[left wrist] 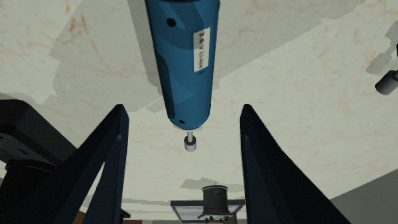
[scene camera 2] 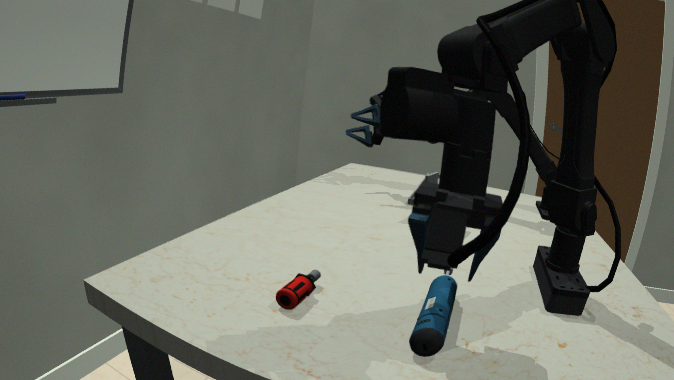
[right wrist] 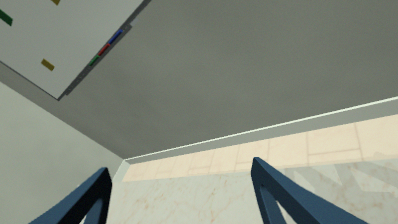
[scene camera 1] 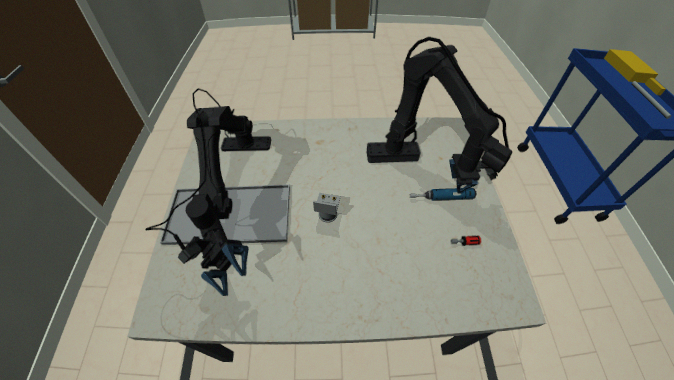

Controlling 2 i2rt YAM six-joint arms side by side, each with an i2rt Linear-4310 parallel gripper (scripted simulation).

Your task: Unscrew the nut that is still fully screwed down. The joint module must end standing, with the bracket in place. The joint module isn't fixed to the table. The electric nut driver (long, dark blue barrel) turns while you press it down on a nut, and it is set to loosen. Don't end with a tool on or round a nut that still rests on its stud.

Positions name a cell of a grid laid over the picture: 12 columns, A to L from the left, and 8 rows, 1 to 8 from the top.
I see my left gripper (scene camera 2: H6), my right gripper (scene camera 1: E7), an electric nut driver (scene camera 2: H8), a red-handled hand driver (scene camera 2: F7) and a shallow grey tray (scene camera 1: E5).
My left gripper also shows in the left wrist view (left wrist: F4) and in scene camera 1 (scene camera 1: I4). My right gripper is seen too in scene camera 2 (scene camera 2: G3) and in the right wrist view (right wrist: F7). The right wrist view misses the electric nut driver: it is out of frame. The right wrist view misses the red-handled hand driver: it is out of frame.
